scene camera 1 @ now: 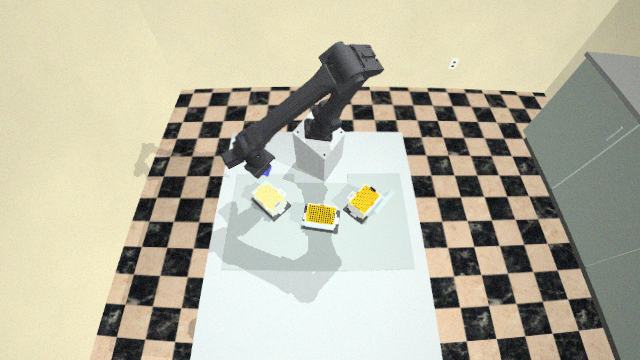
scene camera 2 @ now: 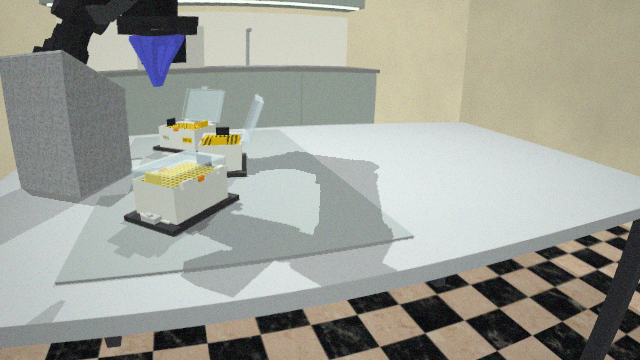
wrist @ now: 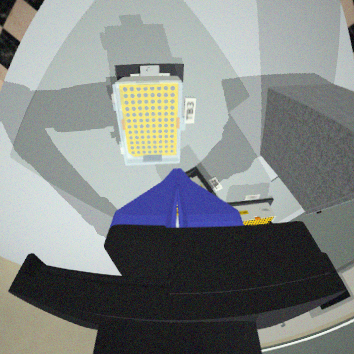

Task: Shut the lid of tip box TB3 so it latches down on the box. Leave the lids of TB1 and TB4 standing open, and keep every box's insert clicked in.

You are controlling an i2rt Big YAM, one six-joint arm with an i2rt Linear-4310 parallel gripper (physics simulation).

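Frame: origin at the arm's base, x up, y right, z ahead, level; metres.
Seen in the pictures: gripper, fingertip midpoint: [scene camera 1: 266, 175] [scene camera 2: 158, 86] [wrist: 176, 174]; arm's base, origin of the base link: [scene camera 1: 317, 130] [scene camera 2: 60, 70].
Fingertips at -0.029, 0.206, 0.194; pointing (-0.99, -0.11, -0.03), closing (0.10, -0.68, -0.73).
Note:
Offsets run from my fingertips to a thing's middle, as dx, dy, dz. "*": to the spot under its first point. Level surfaces: height alone.
Tip box TB3 @[-0.151, +0.004, +0.016] [scene camera 1: 270, 198] [scene camera 2: 156, 200] [wrist: 150, 79] has a white body, a dark base and a yellow insert. Its clear lid @[* -0.113, +0.012, +0.065] [scene camera 2: 206, 159] [wrist: 152, 161] lies down over the insert; whether the latch is caught cannot be told. The insert looks level under it. My gripper [scene camera 1: 267, 172] [scene camera 2: 158, 84] [wrist: 176, 174] is shut and empty, above and apart from TB3, towards its lid's far edge in the wrist view. The middle box [scene camera 1: 320, 224] [scene camera 2: 220, 154] and right box @[-0.157, -0.387, +0.043] [scene camera 1: 361, 206] [scene camera 2: 175, 139] have their clear lids @[* -0.076, -0.134, +0.172] [scene camera 2: 254, 117] @[* -0.088, -0.448, +0.102] [scene camera 2: 204, 105] standing open. Their inserts look seated; which is TB1 or TB4 is unreadable.
The boxes stand on a thin greyish mat @[dx -0.190] [scene camera 1: 370, 250] [scene camera 2: 310, 250] on the white table @[dx -0.193] [scene camera 1: 320, 320] [scene camera 2: 480, 200]. The grey arm pedestal [scene camera 1: 315, 160] [scene camera 2: 100, 135] [wrist: 310, 145] stands behind them. A grey-green cabinet [scene camera 1: 590, 150] is at the right in scene camera 1.

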